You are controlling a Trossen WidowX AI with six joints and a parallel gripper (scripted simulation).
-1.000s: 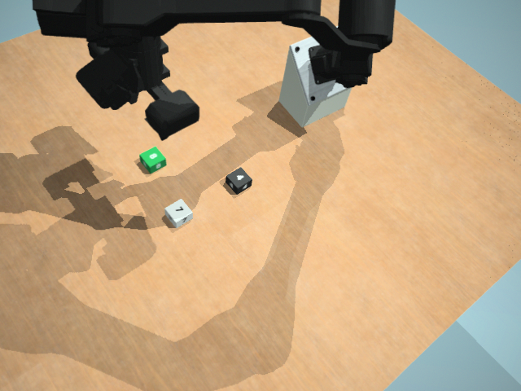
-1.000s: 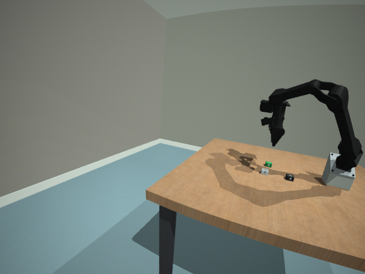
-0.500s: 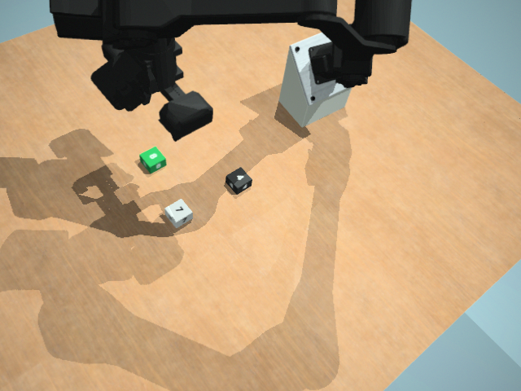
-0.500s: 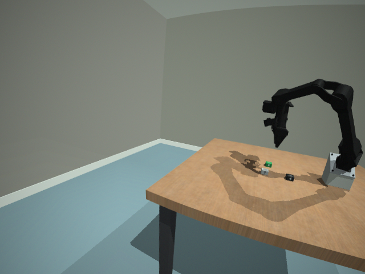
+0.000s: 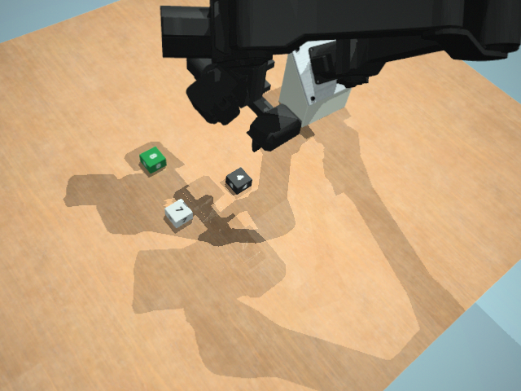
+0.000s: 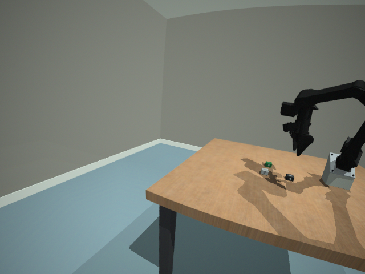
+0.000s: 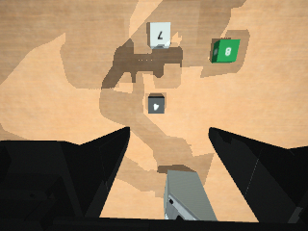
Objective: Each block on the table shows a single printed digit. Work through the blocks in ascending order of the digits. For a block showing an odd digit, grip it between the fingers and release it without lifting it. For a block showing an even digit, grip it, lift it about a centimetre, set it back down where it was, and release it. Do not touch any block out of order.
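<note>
Now: gripper tip 120 mm above the white block, 110 mm short of it and 30 mm to the right of it. Round my gripper tip: green block: 120 mm below, 110 mm ahead, 90 mm to the right.
</note>
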